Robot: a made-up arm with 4 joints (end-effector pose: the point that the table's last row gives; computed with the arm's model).
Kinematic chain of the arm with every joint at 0, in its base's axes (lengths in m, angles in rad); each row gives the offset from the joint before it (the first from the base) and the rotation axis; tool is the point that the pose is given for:
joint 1: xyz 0 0 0.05 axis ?
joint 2: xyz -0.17 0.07 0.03 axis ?
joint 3: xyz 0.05 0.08 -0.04 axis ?
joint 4: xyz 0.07 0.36 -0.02 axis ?
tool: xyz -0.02 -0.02 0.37
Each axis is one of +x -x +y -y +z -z.
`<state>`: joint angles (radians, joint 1 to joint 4).
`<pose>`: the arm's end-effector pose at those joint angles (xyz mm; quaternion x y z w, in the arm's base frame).
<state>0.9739 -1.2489 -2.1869 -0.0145</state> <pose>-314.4 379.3 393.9 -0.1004 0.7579 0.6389 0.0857</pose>
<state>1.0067 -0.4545 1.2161 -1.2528</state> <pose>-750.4 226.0 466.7 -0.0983 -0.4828 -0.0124 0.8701</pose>
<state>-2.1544 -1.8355 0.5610 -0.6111</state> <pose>-141.3 374.2 632.0 0.1786 -0.5310 -0.8159 0.1434</pose>
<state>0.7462 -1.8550 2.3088 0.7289</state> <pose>-366.5 -94.4 298.1 0.6440 -0.5784 -0.4140 0.2816</pose>
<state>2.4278 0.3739 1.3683 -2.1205</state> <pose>-567.6 -529.6 -228.1 0.1237 -0.8303 0.0617 0.5400</pose>
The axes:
joint 1: +z
joint 2: -x
joint 3: -y
joint 4: +x

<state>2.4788 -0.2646 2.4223 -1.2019</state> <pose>-329.4 -819.5 180.7 0.6059 -0.3766 0.0931 0.6945</pose>
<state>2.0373 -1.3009 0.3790 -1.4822</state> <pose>-208.5 -200.9 859.9 -0.0180 -0.0933 0.7355 0.6708</pose>
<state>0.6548 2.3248 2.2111 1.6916</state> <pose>-98.9 -6.1 -9.4 -0.2540 0.3135 0.9037 0.1434</pose>
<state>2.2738 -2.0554 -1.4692 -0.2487</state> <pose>-55.3 250.5 558.3 0.0023 -0.6434 -0.6742 0.3625</pose>
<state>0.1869 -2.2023 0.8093 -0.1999</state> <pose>-254.0 -466.9 339.7 0.7840 -0.0694 -0.3192 0.5278</pose>
